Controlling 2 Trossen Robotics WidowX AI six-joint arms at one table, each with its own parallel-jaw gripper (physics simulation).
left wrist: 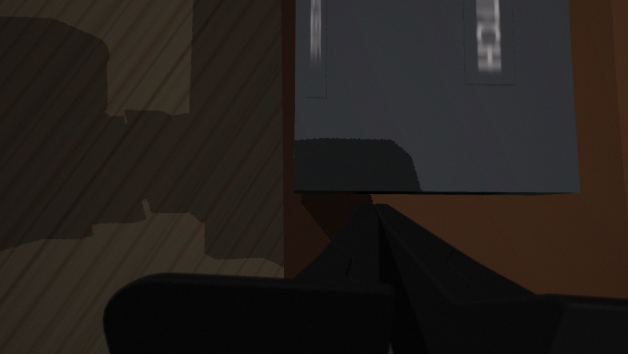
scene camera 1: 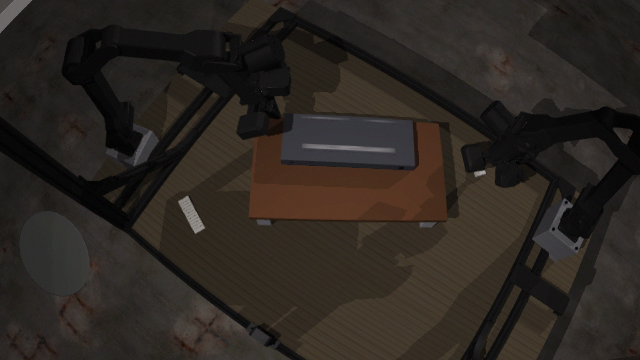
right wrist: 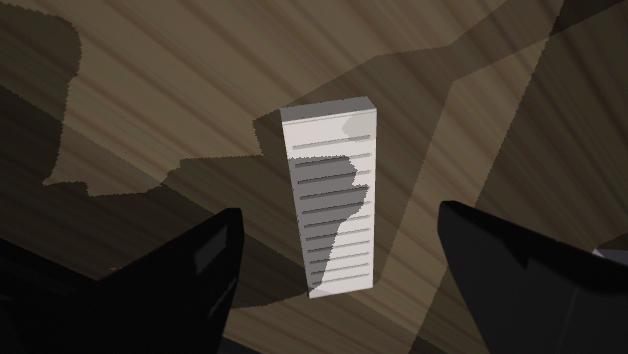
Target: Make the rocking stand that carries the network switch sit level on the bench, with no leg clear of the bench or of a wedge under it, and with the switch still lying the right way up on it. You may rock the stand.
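Frame: origin at the left arm's base, x up, y right, z ahead, level; metres.
Seen in the pictures: left gripper, fingertip midpoint: [left wrist: 371, 217] [scene camera 1: 278, 117]; right gripper, fingertip midpoint: [right wrist: 340, 218]; left arm's base at its link origin: [scene camera 1: 128, 142]; right arm's base at its link origin: [scene camera 1: 571, 225].
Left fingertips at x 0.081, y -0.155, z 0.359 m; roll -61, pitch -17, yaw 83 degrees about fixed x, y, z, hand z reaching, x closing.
Pixels of each thing's top centre, then the offset from my left fingertips to it. Level surfaces: height alone.
- dark grey switch at its top centre: [scene camera 1: 349, 138] dx -0.021, dy -0.019, dz +0.154 m
- white ribbed wedge at its top centre: [scene camera 1: 190, 213] dx -0.138, dy +0.245, dz -0.136 m
- wooden bench at its surface level: dx -0.150 m
The orange-brown stand [scene camera 1: 345, 202] [left wrist: 530, 235] is in mid-picture, with two pale legs [scene camera 1: 264, 221] [scene camera 1: 427, 224] showing at its lower edge; its tilt and leg contacts cannot be told. The dark grey switch [scene camera 1: 350, 135] [left wrist: 425, 115] lies label side up on it. One white ribbed wedge [scene camera 1: 191, 215] lies on the bench at the left. Another wedge [scene camera 1: 480, 173] [right wrist: 332, 225] lies right of the stand. My left gripper [scene camera 1: 276, 117] [left wrist: 371, 217] is shut and empty, over the stand's left end beside the switch. My right gripper [scene camera 1: 487, 171] [right wrist: 340, 218] is open above the second wedge, which shows between its fingertips.
The wooden bench [scene camera 1: 310, 280] bears the stand and wedges. Black frame rails [scene camera 1: 380, 67] [scene camera 1: 190, 272] run along its edges. The left arm [scene camera 1: 155, 45] reaches in from the upper left, the right arm [scene camera 1: 565, 127] from the right. Arm shadows cross the bench.
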